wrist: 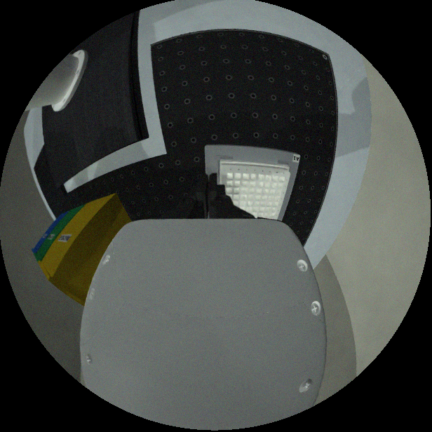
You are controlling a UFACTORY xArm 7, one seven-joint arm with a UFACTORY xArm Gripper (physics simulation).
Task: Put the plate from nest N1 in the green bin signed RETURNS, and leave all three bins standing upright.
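A white plate (257,191) with a grid of square wells lies in a grey nest (213,154) right of centre. The nest carries a small upside-down label that is hard to read. My gripper (209,185) is shut and empty. Its dark fingers show at the plate's left side and, with the gripper's body, hide the plate's lower left part. The height between fingers and plate is hard to tell. At the left, a green bin (49,241) shows as a narrow strip between a yellow bin (95,220) and a blue bin (59,220). The bins' small signs are unreadable.
The nest stands on a black board (240,112) with rows of holes. A light grey table edge (352,127) runs along the right. A dark raised slab (97,110) and a pale round base (62,82) are at the upper left. The yellow bin is nearest the gripper's body.
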